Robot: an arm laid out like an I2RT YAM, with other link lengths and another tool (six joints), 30 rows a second.
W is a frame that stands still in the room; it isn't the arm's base.
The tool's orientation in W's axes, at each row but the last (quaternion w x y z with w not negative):
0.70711 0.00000 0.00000 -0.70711
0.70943 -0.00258 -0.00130 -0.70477
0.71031 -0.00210 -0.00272 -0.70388
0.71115 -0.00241 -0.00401 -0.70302
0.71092 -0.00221 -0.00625 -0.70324
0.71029 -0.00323 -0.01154 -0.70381
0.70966 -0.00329 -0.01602 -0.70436
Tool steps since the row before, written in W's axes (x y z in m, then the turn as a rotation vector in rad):
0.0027 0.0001 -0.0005 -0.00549 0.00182 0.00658
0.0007 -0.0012 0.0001 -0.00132 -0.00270 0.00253
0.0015 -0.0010 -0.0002 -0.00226 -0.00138 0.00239
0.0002 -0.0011 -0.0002 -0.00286 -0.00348 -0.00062
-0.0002 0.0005 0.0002 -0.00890 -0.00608 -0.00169
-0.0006 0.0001 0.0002 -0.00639 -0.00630 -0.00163
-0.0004 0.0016 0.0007 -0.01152 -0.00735 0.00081
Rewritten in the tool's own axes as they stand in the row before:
-0.0001 0.0027 -0.0005 -0.00182 -0.00549 0.00658
0.0012 0.0007 0.0001 0.00271 -0.00134 0.00251
0.0010 0.0015 -0.0002 0.00138 -0.00227 0.00238
0.0011 0.0002 -0.0002 0.00344 -0.00290 -0.00064
-0.0005 -0.0002 0.0002 0.00596 -0.00898 -0.00171
-0.0001 -0.0006 0.0002 0.00621 -0.00647 -0.00169
-0.0016 -0.0004 0.0008 0.00729 -0.01156 0.00082

